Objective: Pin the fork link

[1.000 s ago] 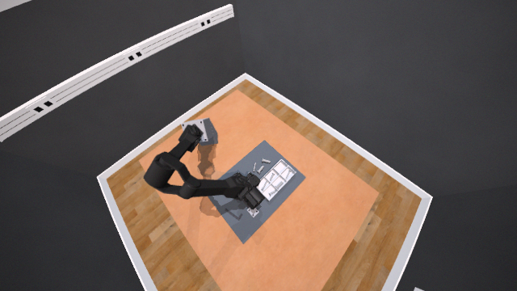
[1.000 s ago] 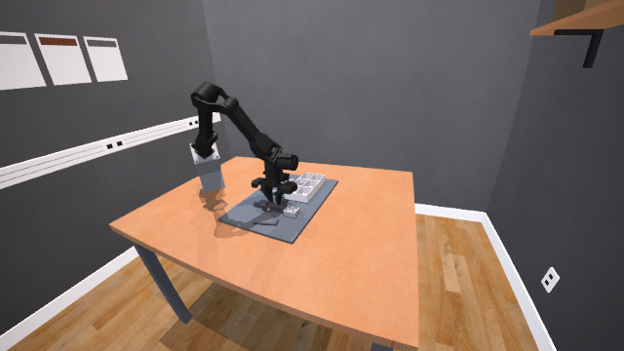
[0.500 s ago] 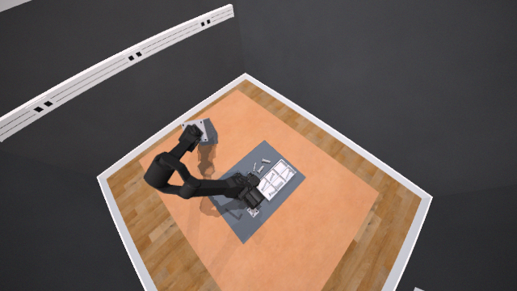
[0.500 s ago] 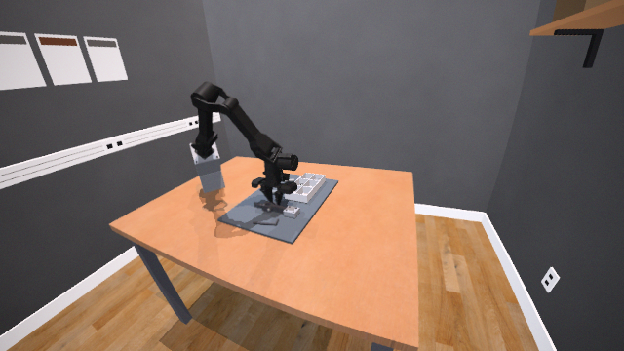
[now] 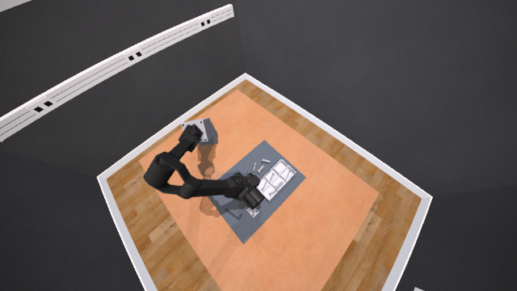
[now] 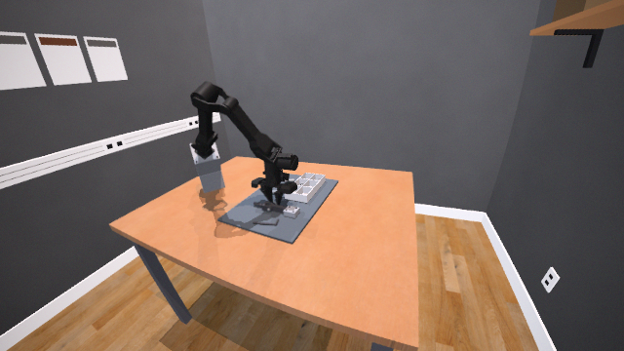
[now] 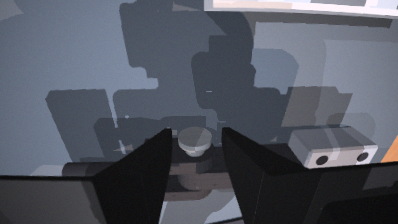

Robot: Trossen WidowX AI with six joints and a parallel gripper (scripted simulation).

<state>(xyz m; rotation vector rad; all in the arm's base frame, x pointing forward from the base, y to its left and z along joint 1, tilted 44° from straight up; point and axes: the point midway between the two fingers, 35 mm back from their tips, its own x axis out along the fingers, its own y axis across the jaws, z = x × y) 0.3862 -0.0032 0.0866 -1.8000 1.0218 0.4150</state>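
Now: hand 10 mm short of the dark flat bar, 30 mm to the left of it and 30 mm above it. The rest, counted from my hand: dark fork link (30 mm behind, 30 mm to the right, 30 mm below); then light grey eye plate (90 mm ahead, 40 mm to the right, 30 mm below); then grey mat (10 mm ahead, 70 mm to the left, 50 mm below).
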